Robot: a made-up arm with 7 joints.
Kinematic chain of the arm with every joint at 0, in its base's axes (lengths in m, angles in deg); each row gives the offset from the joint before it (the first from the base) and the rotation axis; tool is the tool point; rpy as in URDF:
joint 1: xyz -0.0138 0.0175 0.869 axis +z
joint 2: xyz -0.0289 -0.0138 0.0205 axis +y
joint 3: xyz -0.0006 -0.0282 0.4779 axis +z
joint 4: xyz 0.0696 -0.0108 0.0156 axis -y
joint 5: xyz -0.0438 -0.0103 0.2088 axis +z
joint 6: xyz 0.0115 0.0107 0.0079 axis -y
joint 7: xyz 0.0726 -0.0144 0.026 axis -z
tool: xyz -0.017 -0.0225 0.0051 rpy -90 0 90
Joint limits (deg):
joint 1: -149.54..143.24
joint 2: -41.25..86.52
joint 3: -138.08..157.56
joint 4: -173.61..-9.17
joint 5: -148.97..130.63
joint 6: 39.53..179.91
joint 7: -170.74..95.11
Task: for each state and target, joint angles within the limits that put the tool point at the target. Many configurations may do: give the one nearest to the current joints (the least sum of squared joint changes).
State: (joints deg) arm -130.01 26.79 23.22 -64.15 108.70 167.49 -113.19
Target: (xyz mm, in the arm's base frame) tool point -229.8 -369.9 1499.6
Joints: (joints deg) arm -113.47 21.05 25.31 -33.61 96.11 129.04 -119.19
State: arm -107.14 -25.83 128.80 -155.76 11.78 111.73 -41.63
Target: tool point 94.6 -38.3 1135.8
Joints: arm -116.85 -12.31 86.25 -173.61 28.21 114.75 -34.90
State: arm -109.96 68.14 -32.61 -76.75 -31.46 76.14 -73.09
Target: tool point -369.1 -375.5 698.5
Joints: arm -105.24 73.64 -23.47 -109.81 -27.98 68.15 -74.34
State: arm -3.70 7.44 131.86 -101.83 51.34 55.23 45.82
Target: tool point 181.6 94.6 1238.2
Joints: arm -36.64 50.98 132.26 -133.02 50.51 49.45 43.48
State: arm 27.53 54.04 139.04 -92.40 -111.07 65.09 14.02
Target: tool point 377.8 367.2 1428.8
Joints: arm 30.45 56.53 142.60 -42.92 -112.13 58.67 -4.66
